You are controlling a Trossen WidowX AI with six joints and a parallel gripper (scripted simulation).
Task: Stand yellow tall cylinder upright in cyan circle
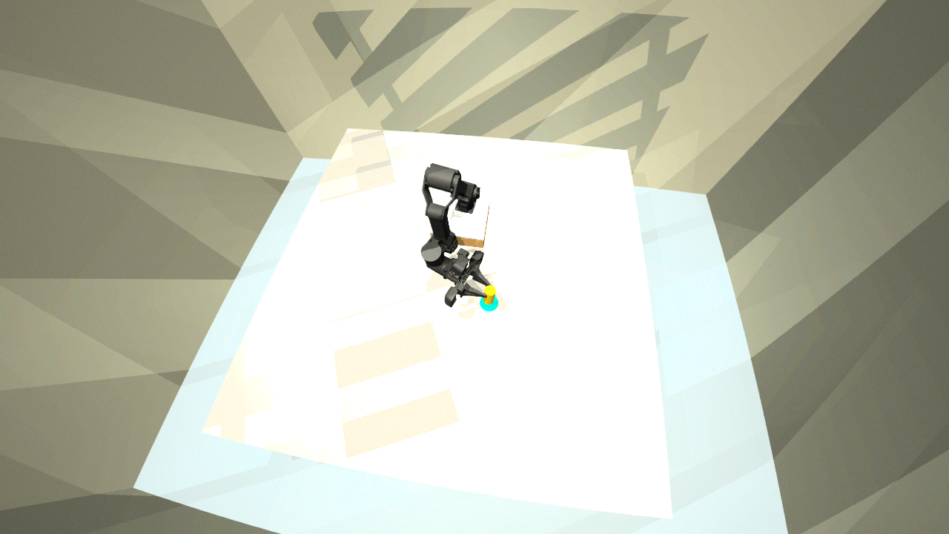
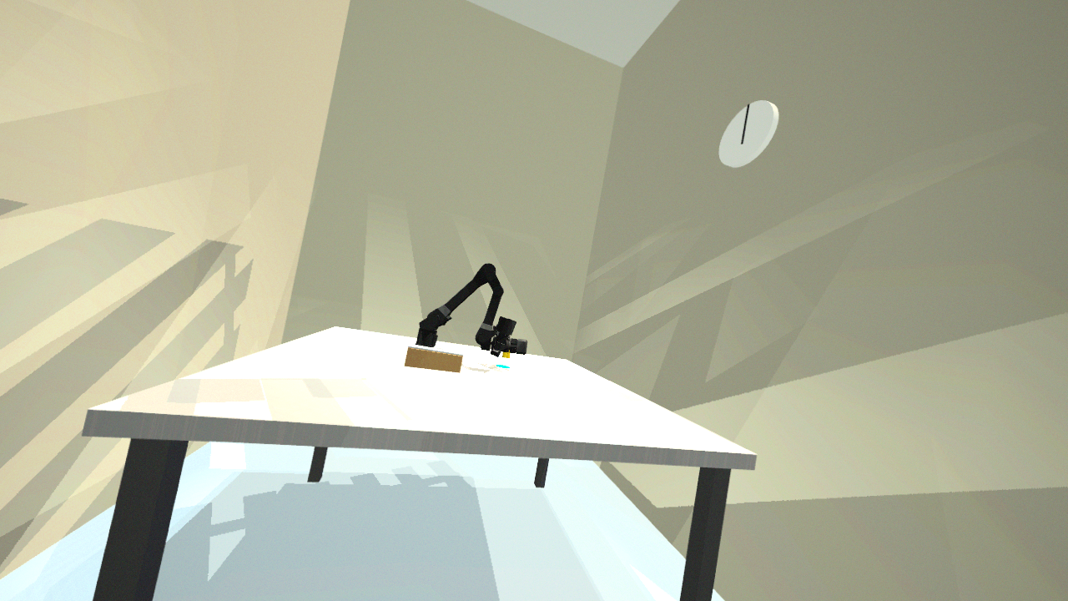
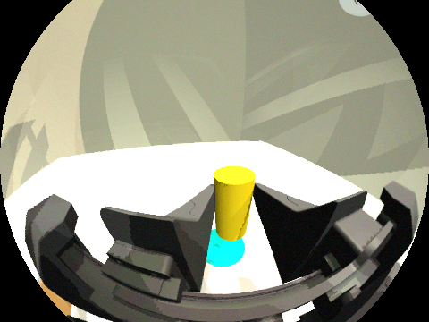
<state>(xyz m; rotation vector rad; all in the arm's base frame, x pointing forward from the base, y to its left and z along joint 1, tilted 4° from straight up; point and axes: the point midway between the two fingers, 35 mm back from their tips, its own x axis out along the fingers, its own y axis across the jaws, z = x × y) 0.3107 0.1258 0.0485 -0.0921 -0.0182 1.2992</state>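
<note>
The cyan circle lies 9 cm below my gripper tip. Round my gripper tip: yellow cylinder: 2 cm below.
</note>
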